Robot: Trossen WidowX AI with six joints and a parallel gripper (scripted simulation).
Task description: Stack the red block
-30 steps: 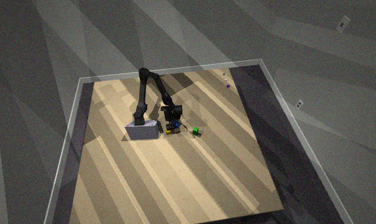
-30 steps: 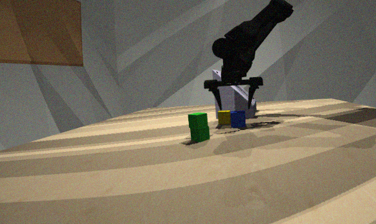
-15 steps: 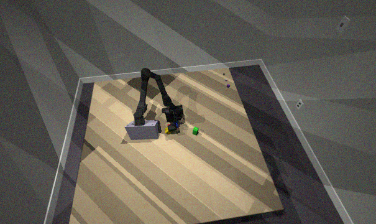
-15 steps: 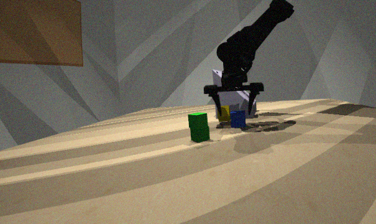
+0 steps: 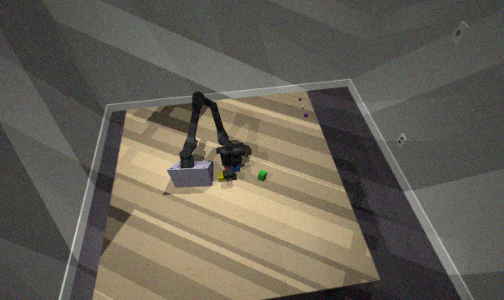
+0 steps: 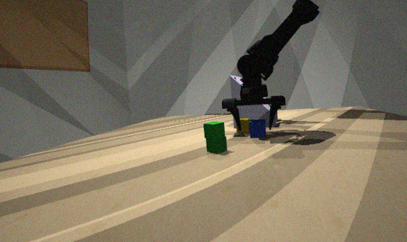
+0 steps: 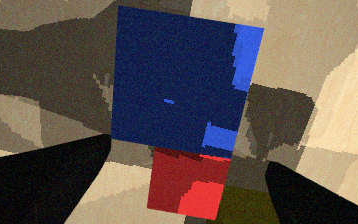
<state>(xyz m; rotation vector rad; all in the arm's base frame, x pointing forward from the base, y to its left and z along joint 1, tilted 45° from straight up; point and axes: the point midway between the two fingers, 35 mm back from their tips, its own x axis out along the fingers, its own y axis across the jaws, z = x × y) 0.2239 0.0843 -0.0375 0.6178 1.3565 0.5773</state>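
My gripper tip is 10 mm below the red block. From my gripper tip the other things lie so: green block (190 mm ahead, 80 mm to the right, 40 mm above); then blue block (40 mm ahead, 10 mm to the left, 10 mm above); then yellow block (40 mm behind, 40 mm to the right, 10 mm above).
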